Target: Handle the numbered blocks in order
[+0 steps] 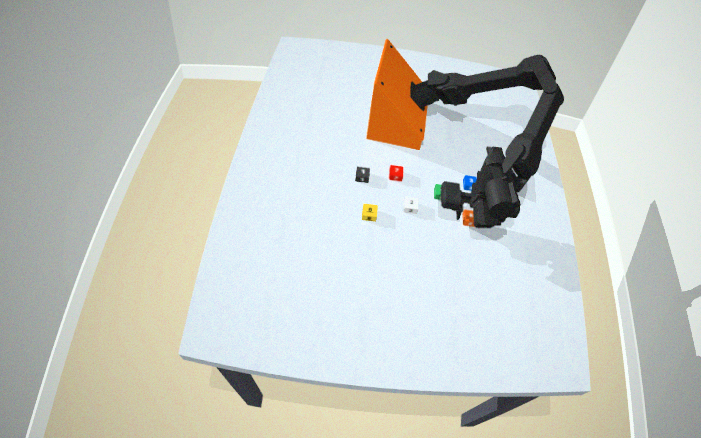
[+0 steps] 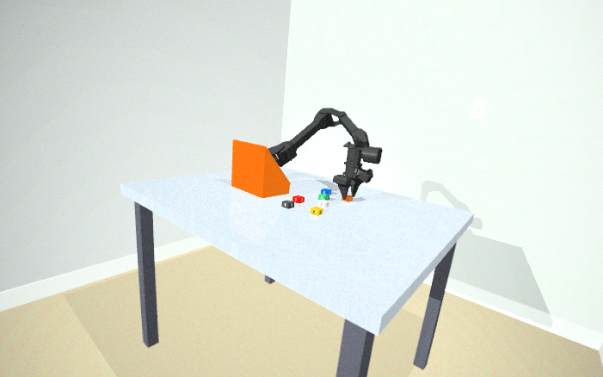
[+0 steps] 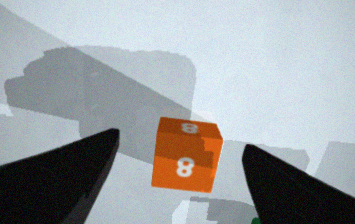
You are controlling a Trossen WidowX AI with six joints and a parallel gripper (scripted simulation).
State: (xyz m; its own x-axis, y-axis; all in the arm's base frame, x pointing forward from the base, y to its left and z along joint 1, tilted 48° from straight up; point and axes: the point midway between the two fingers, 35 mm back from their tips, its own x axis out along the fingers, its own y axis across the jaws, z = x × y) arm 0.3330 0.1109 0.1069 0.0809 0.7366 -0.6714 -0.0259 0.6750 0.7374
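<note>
The green block is 80 mm to the right of my gripper tip and 70 mm behind it. Round my gripper tip: blue block 110 mm behind; then white block 150 mm to the right, 20 mm behind; then orange block 10 mm behind.
</note>
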